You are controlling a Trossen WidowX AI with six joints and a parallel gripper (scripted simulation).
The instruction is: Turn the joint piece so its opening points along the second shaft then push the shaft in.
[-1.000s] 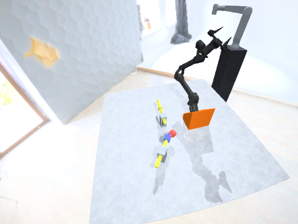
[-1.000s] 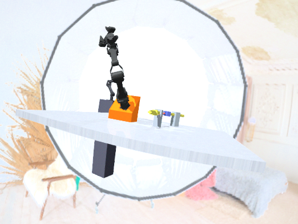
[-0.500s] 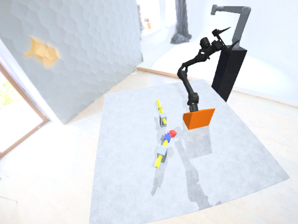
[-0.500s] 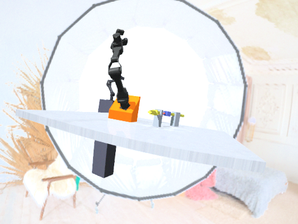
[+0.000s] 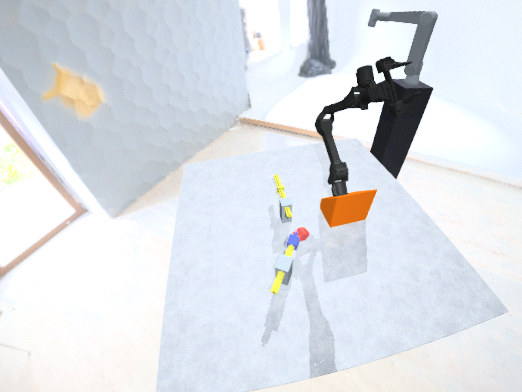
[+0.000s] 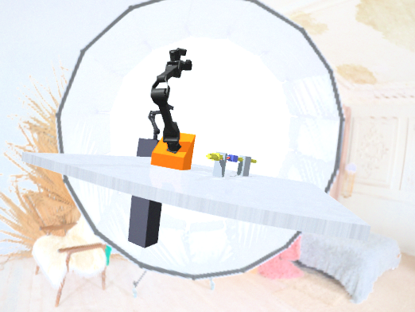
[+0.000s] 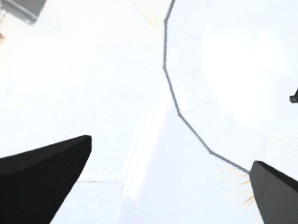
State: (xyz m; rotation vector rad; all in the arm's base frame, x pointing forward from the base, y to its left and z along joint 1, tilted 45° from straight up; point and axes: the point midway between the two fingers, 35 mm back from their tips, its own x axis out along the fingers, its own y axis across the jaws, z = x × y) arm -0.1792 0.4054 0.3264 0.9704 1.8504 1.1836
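Right now the red square joint piece is 58 cm below my gripper tip, 34 cm ahead of it and 10 cm to the left of it.
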